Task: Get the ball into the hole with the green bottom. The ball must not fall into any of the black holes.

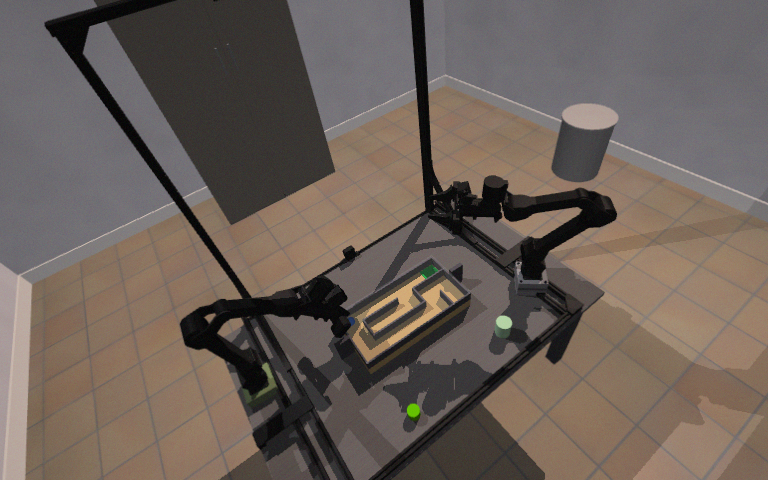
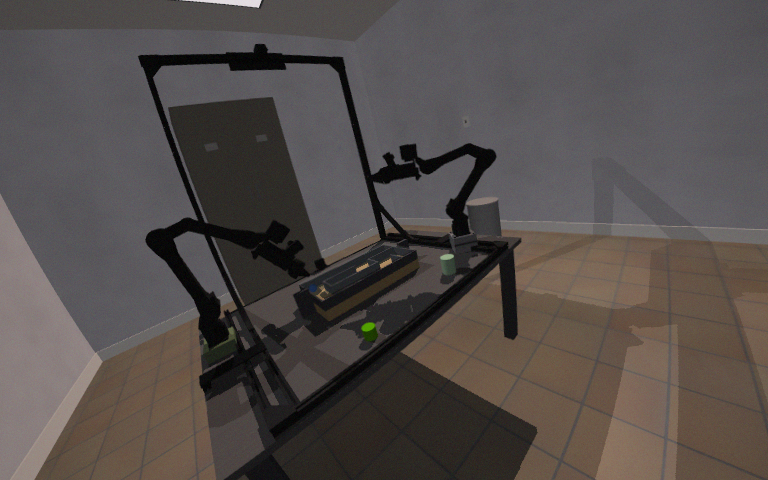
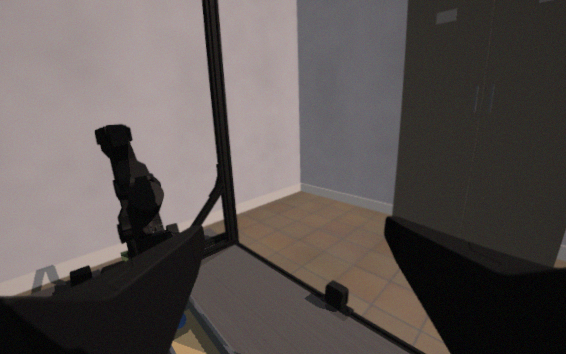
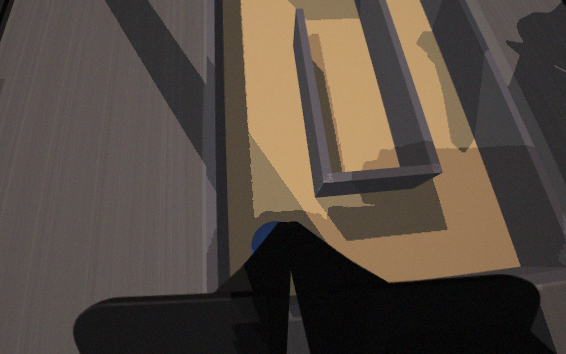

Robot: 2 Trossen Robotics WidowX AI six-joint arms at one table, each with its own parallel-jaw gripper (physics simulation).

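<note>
The maze box [image 1: 420,341] [image 2: 368,290] lies in the middle of the table, with a tan floor and grey inner walls [image 4: 313,105]. The blue ball [image 1: 352,321] [image 2: 313,288] [image 4: 262,233] sits in the maze's near-left corner. The green-bottomed hole [image 1: 430,271] is at the far corner. My right gripper [image 1: 341,328] [image 2: 306,274] [image 4: 287,231] is shut and empty, its tips down at the ball, partly hiding it. My left gripper [image 1: 436,197] [image 2: 374,177] [image 3: 295,230] is open and empty, held high near the frame post, far from the maze.
A pale green cylinder [image 1: 503,327] [image 2: 447,264] stands right of the maze. A bright green cylinder [image 1: 414,410] [image 2: 369,330] stands near the front edge. A black frame post [image 1: 422,95] [image 3: 218,140] rises at the back corner. A small black block [image 1: 349,251] [image 3: 336,296] sits on the far edge.
</note>
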